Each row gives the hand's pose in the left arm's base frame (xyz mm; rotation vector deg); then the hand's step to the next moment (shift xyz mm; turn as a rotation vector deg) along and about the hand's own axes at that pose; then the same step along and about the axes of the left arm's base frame.
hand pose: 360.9 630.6 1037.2 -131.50 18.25 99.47
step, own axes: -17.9 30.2 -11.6 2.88 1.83 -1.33
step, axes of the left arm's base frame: -3.8 -31.9 18.4 1.40 -2.23 -2.54
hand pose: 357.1 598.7 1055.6 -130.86 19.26 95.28
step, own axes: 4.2 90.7 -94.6 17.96 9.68 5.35
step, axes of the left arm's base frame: 52.5 -119.3 14.2 -2.71 -7.28 -19.61
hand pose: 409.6 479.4 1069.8 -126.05 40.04 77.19
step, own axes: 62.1 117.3 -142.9 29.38 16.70 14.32
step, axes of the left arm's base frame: 45.0 -189.4 -11.7 -8.70 -9.11 -34.47
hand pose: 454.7 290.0 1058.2 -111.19 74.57 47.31
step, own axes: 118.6 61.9 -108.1 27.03 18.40 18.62
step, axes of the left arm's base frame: -6.2 -167.1 -40.4 -11.63 -4.95 -35.44
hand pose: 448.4 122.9 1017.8 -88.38 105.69 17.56
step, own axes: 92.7 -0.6 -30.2 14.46 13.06 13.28
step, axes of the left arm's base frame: -14.3 -88.9 -37.4 -8.03 0.14 -22.17
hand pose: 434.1 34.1 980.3 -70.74 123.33 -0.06
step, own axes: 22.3 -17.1 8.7 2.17 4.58 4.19
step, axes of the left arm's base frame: 10.1 -24.1 -13.5 -2.06 2.15 -5.86
